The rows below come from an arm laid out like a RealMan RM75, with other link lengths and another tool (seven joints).
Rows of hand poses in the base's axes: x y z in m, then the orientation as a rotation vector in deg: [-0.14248 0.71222 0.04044 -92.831 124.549 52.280]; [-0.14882 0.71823 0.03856 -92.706 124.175 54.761]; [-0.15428 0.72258 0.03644 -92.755 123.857 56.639]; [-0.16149 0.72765 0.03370 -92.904 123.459 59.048]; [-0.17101 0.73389 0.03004 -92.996 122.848 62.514]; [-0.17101 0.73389 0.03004 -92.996 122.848 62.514]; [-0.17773 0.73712 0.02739 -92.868 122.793 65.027]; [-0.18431 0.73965 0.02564 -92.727 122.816 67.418]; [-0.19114 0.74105 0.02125 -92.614 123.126 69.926]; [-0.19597 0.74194 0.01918 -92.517 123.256 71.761]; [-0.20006 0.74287 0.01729 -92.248 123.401 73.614]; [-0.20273 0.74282 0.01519 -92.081 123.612 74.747]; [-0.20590 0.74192 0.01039 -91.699 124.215 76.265]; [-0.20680 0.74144 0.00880 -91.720 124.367 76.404]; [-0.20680 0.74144 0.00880 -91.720 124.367 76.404]
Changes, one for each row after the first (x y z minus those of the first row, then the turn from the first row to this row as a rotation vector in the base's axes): [-0.00634 0.00601 -0.00188 1.150 1.265 0.451]; [-0.01180 0.01036 -0.00400 1.969 2.238 0.902]; [-0.01901 0.01543 -0.00674 2.958 3.524 1.544]; [-0.02853 0.02167 -0.01040 4.407 5.365 2.405]; [-0.02853 0.02167 -0.01040 4.407 5.365 2.405]; [-0.03525 0.02490 -0.01305 5.262 6.920 2.840]; [-0.04183 0.02743 -0.01480 6.010 8.455 3.235]; [-0.04866 0.02883 -0.01919 6.575 10.248 3.631]; [-0.05349 0.02972 -0.02126 7.034 11.509 3.933]; [-0.05758 0.03065 -0.02315 7.542 12.774 4.128]; [-0.06025 0.03060 -0.02525 7.769 13.619 4.227]; [-0.06342 0.02970 -0.03005 7.925 14.912 4.205]; [-0.06432 0.02922 -0.03164 7.855 15.092 4.224]; [-0.06432 0.02922 -0.03164 7.855 15.092 4.224]
